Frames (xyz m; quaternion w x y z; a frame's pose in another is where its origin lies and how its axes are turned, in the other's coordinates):
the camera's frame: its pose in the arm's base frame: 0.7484 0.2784 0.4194 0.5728 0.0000 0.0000 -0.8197
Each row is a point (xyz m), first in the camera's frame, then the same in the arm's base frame.
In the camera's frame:
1: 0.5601 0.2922 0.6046
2: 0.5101 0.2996 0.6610
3: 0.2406 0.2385 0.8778
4: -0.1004 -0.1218 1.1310
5: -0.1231 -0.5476 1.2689
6: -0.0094 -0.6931 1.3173
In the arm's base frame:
1: 0.8302 -0.3480 1.0240
2: 0.8544 -0.3036 1.0804
3: 0.8896 -0.0295 1.2972
4: 0.6685 0.4146 1.5504
5: 0.2765 0.5823 1.6883
6: 0.1008 0.5255 1.7367

